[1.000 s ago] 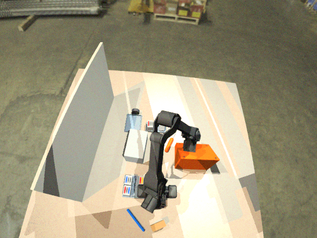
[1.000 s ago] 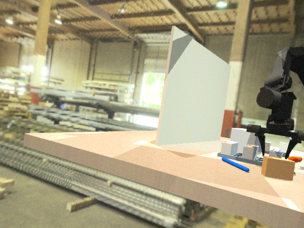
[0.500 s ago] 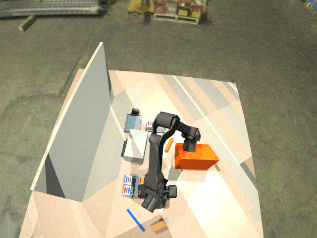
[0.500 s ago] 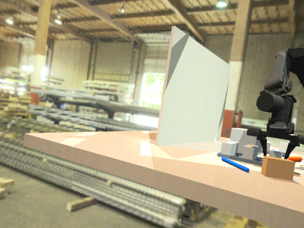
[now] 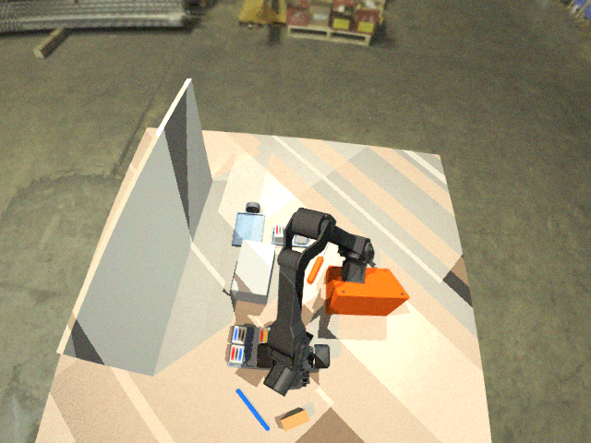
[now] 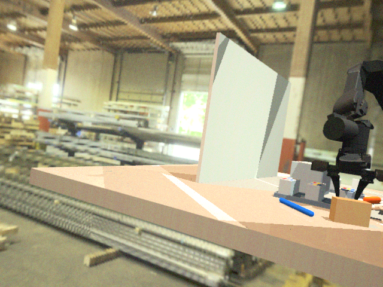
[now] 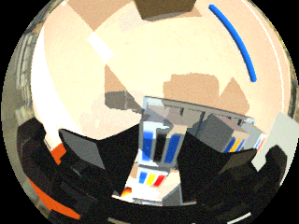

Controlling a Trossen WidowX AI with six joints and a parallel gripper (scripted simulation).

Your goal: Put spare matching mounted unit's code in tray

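Now: the light blue tray 39 cm to the right of my gripper tip, 23 cm ahead of it and 1 cm below it. The rest, counted from my gripper tip: dark spare rack 8 cm ahead, 2 cm to the right, 1 cm below; tan block 16 cm to the left, 4 cm behind, 1 cm above; blue pen 15 cm to the left, 8 cm ahead, 1 cm below.
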